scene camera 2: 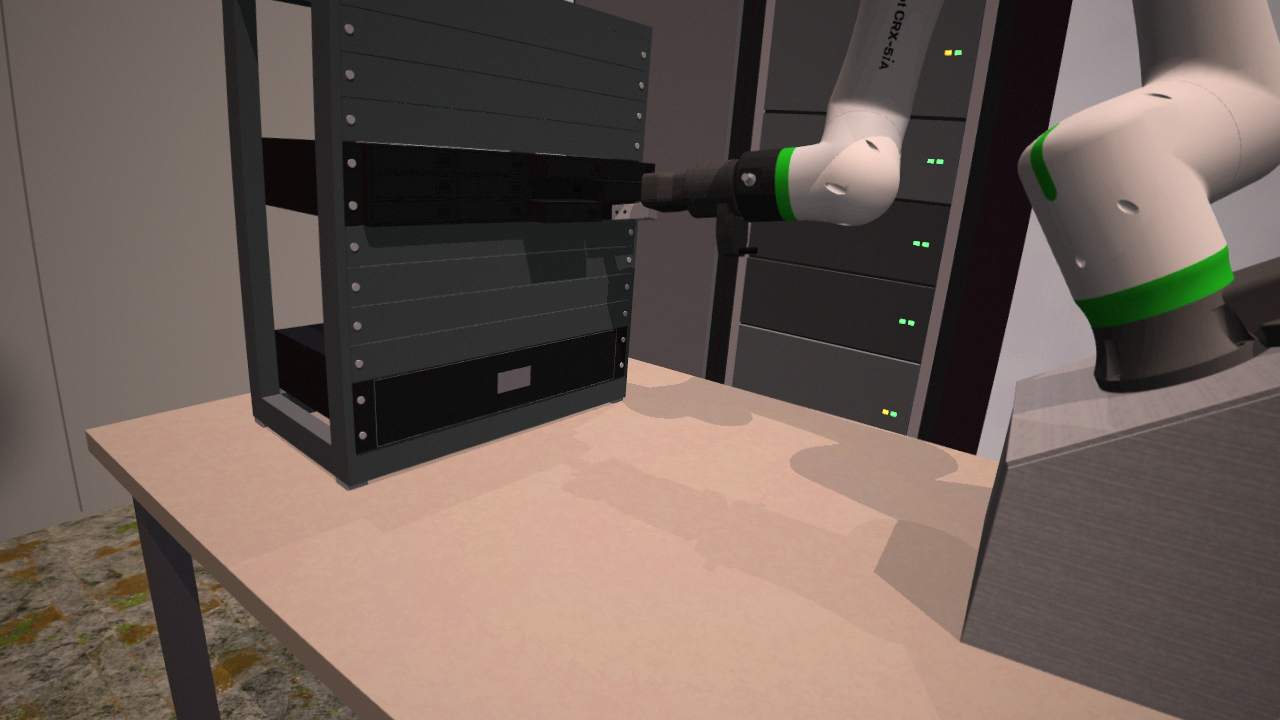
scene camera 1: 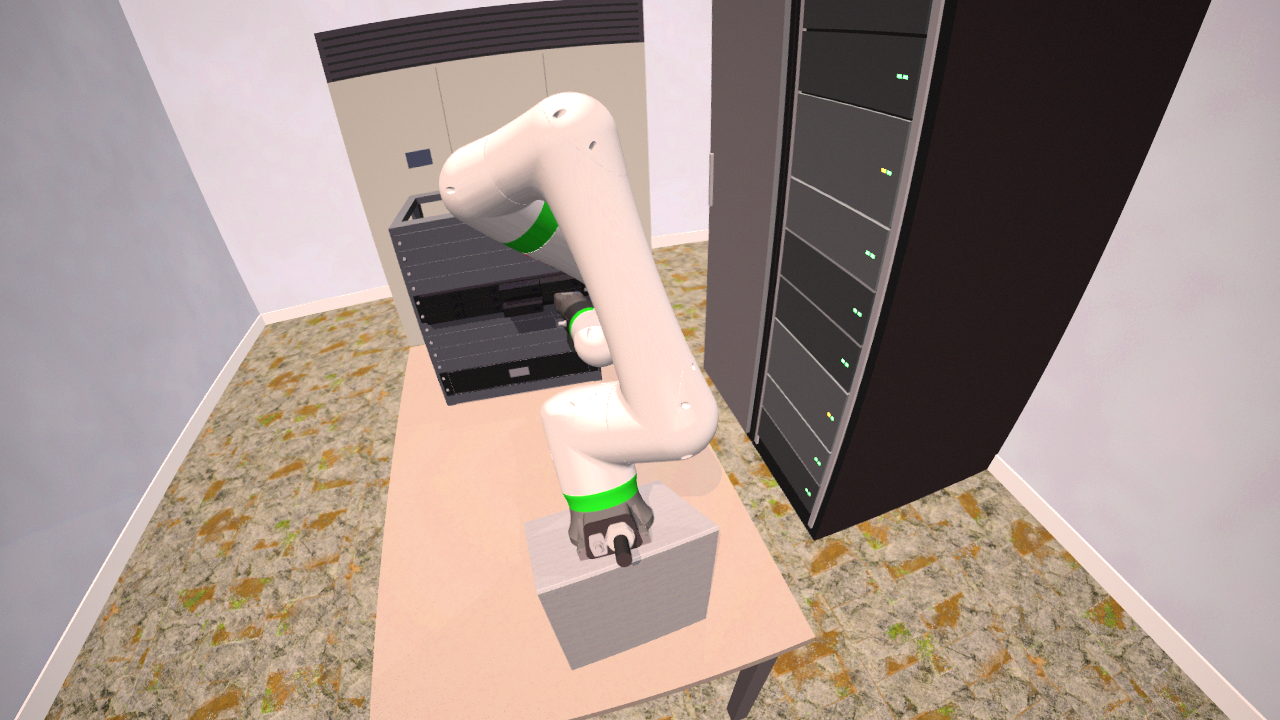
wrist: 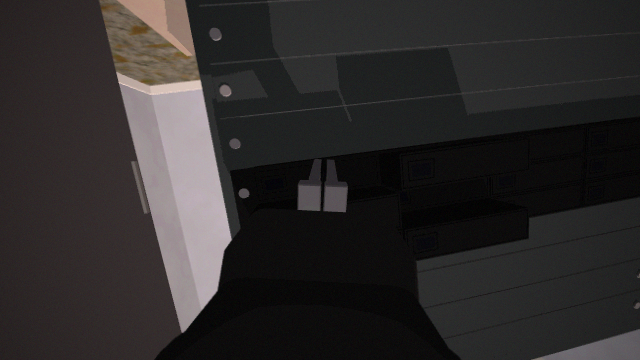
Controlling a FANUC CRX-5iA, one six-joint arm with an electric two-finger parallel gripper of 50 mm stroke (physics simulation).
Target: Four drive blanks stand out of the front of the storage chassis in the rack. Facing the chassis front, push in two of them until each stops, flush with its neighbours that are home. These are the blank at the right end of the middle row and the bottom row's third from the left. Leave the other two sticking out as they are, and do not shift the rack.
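Frame: origin at the arm's base, x left, y ahead, z down, level; centimetres.
Seen in the pictures: gripper, fingertip midpoint: [scene camera 2: 614, 213] [wrist: 323, 172]; arm's base, origin of the base link: [scene camera 2: 1183, 360] [scene camera 1: 612, 527].
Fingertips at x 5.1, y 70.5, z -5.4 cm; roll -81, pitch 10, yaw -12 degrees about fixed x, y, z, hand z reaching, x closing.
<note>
Pixels of each thing's top centre, then the offset from my fingertips to it. "*": a spot on its surface instead. Level surfaces: height alone.
- storage chassis, surface spot: [scene camera 2: 483, 183] * dy -0.2, dx +23.2, dz -3.8 cm
- top row's third blank, middle of its top: [wrist: 423, 224] [scene camera 2: 546, 155] [scene camera 1: 518, 277] dy +3.0, dx +10.8, dz -7.6 cm
- table, its level: dz +32.5 cm
The storage chassis [scene camera 1: 447, 308] [scene camera 2: 483, 183] [wrist: 612, 165] sits in the rack [scene camera 1: 501, 394] [scene camera 2: 332, 268]. The wrist view shows it upside down. The bottom row's third blank from the left [scene camera 2: 565, 212] [wrist: 465, 164] sticks out. The top row's third blank [wrist: 467, 236] sticks out too, with a recessed one between them. At the right end, a blank [wrist: 375, 215] that looks like the middle row's stands out, partly hidden by the gripper body. My gripper [scene camera 1: 561, 323] [scene camera 2: 614, 212] [wrist: 323, 172] is shut and empty, its fingertips near the right end of the bottom row. Contact cannot be told.
Plain panels [scene camera 2: 483, 286] [wrist: 500, 60] fill the rack above and below the chassis. A black unit [scene camera 2: 447, 402] is mounted at the bottom. The rack stands on the table [scene camera 1: 465, 501] [scene camera 2: 501, 555]. A tall server cabinet [scene camera 1: 1029, 223] [scene camera 2: 832, 295] stands to the right, beyond the table.
</note>
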